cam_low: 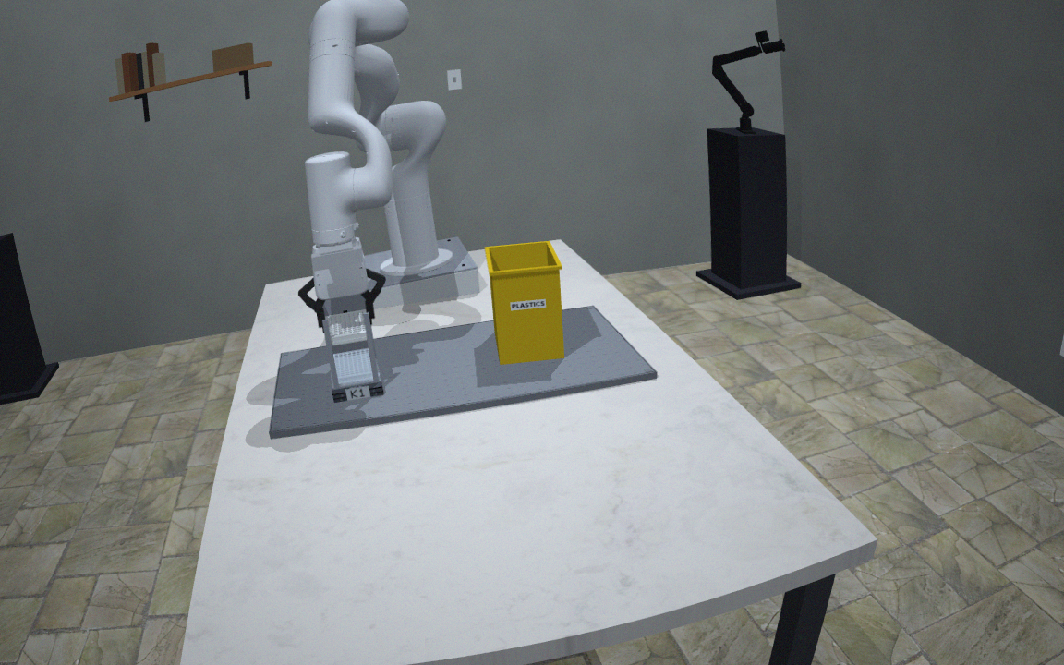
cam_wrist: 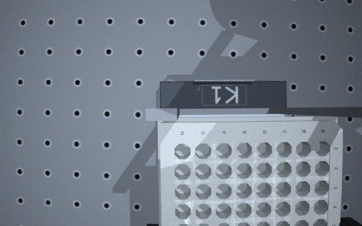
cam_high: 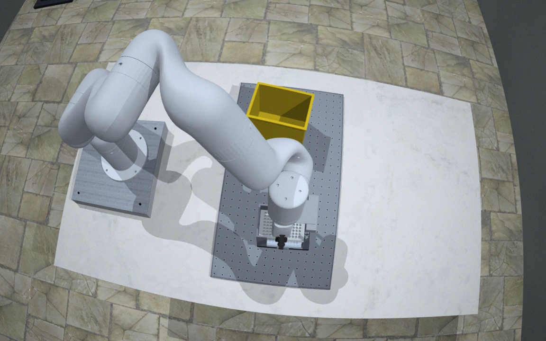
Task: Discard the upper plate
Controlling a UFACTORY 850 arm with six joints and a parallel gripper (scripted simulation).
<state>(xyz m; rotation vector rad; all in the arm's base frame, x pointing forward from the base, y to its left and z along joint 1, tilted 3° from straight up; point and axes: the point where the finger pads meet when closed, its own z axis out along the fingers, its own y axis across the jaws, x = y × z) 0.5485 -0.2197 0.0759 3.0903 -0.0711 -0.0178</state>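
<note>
My hand is 20 mm past the yellow plastics bin, 350 mm to the right of it and 30 mm above it. From my hand the other things lie so: 96-well plate: 10 mm below.
</note>
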